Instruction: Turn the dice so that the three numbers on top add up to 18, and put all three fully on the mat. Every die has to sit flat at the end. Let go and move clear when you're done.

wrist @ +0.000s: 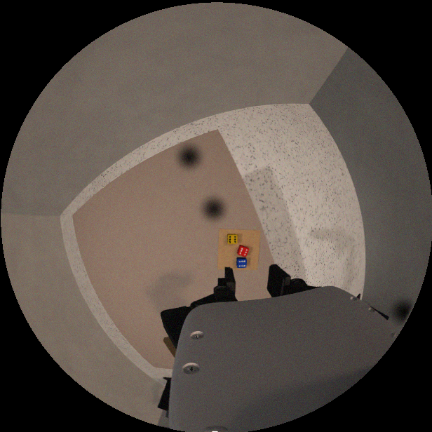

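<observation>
The tan mat point(253, 237) lies on the table with all three dice on it. The yellow die point(232, 239) shows a six on top, near the mat's upper left part. The red die point(243, 250) lies turned at an angle near the middle; its top looks like a six, but the pips are small. The blue die point(241, 262) lies just below it, near the lower edge, and its top also looks like a six. All three look flat. My gripper point(249, 278) is open and empty, high above the table, its fingers showing below the mat in the view.
The brownish table top point(150, 225) spreads left of the mat, and its edge runs close on the right. Speckled floor point(320, 200) lies beyond it. Part of a brown object point(169, 346) shows at the lower left, partly hidden by the gripper body.
</observation>
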